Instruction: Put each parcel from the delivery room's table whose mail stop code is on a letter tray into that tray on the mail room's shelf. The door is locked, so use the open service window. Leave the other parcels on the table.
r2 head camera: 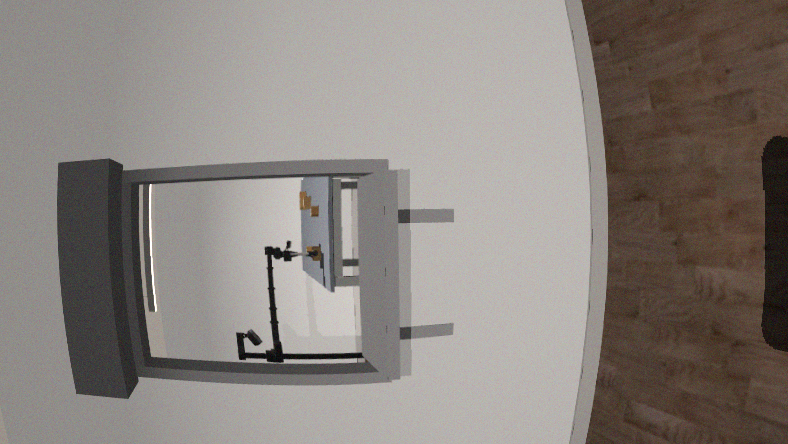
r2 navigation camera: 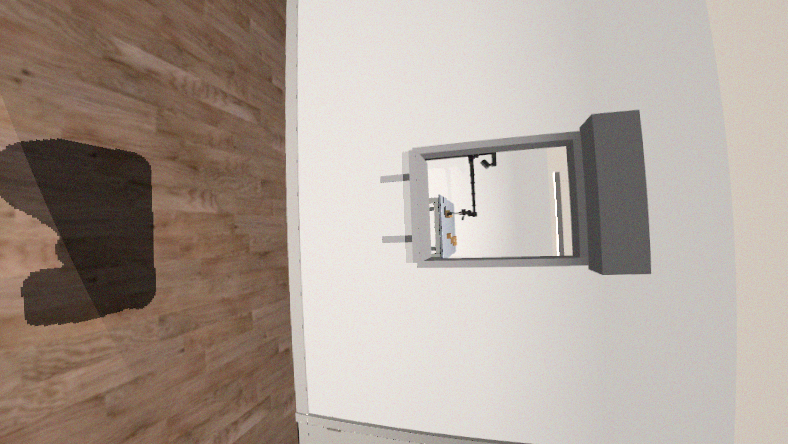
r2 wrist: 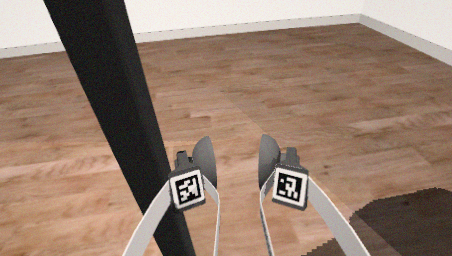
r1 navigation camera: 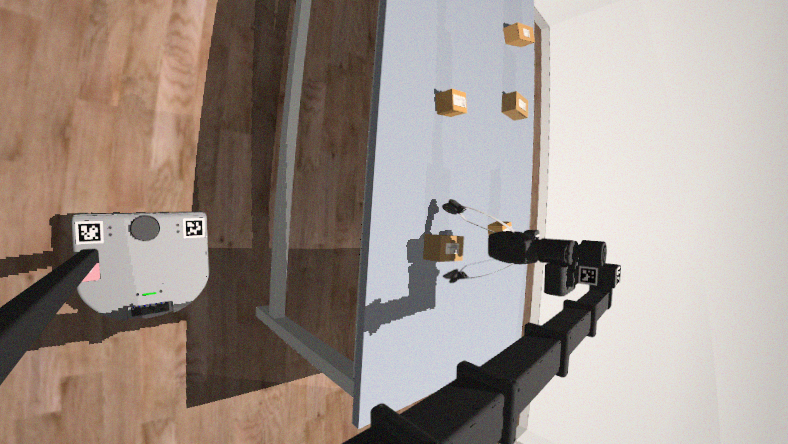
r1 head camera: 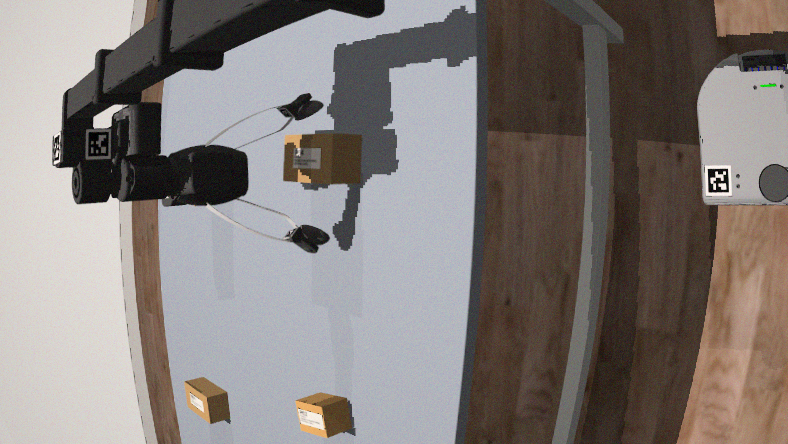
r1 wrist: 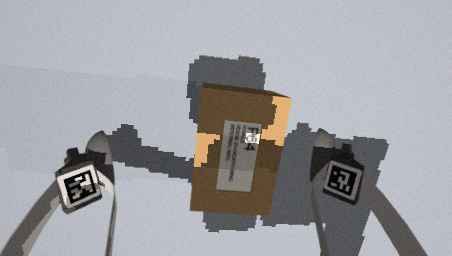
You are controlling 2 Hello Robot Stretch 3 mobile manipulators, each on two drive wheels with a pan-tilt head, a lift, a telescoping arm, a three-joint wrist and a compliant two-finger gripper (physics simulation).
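The parcel labelled P64 [r1 head camera: 344,165] [r1 navigation camera: 435,248] [r1 wrist: 235,105] stands on the blue-grey table [r1 head camera: 419,330] [r1 navigation camera: 397,165], partly in shadow. r1's gripper [r1 head camera: 306,172] [r1 navigation camera: 453,241] [r1 wrist: 211,150] is open above it, a finger off to each side, not touching it. A smaller parcel [r1 navigation camera: 499,226] is partly hidden behind this gripper. Further parcels are one [r1 head camera: 206,401] [r1 navigation camera: 515,105] by the far edge, one [r1 head camera: 322,414] [r1 navigation camera: 452,102] more central, and one [r1 navigation camera: 519,34] at the top. r2's gripper [r2 wrist: 237,160] is open and empty above the floor. Letter trays do not show.
The service window [r2 head camera: 379,248] [r2 navigation camera: 421,209] is open in the wall facing r2; r1's arm and the table show through it. A dark grey box [r2 head camera: 93,275] [r2 navigation camera: 617,193] adjoins its frame. r1's base [r1 head camera: 738,126] [r1 navigation camera: 148,259] stands beside the table. A black mast [r2 wrist: 112,100] is beside r2's gripper.
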